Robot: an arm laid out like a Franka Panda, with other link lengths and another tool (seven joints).
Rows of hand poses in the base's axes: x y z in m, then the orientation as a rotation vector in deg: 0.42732 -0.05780 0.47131 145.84 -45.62 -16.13; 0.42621 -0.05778 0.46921 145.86 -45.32 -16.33; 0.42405 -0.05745 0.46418 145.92 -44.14 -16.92; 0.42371 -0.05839 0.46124 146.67 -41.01 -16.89; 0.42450 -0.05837 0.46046 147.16 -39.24 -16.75; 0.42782 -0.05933 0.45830 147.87 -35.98 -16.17; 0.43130 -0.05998 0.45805 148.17 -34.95 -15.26; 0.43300 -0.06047 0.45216 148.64 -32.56 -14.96; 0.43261 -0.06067 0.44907 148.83 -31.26 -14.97
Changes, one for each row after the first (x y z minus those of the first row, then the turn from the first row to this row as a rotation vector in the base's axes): -0.00111 0.00002 -0.00210 0.03 0.19 0.18; -0.00327 0.00035 -0.00713 0.07 0.84 0.90; -0.00361 -0.00059 -0.01007 0.30 1.32 3.19; -0.00282 -0.00057 -0.01085 0.48 1.49 4.50; 0.00050 -0.00153 -0.01301 0.57 1.63 6.97; 0.00398 -0.00218 -0.01326 0.48 1.18 7.88; 0.00568 -0.00267 -0.01915 0.59 1.36 9.66; 0.00529 -0.00287 -0.02224 0.65 1.59 10.58
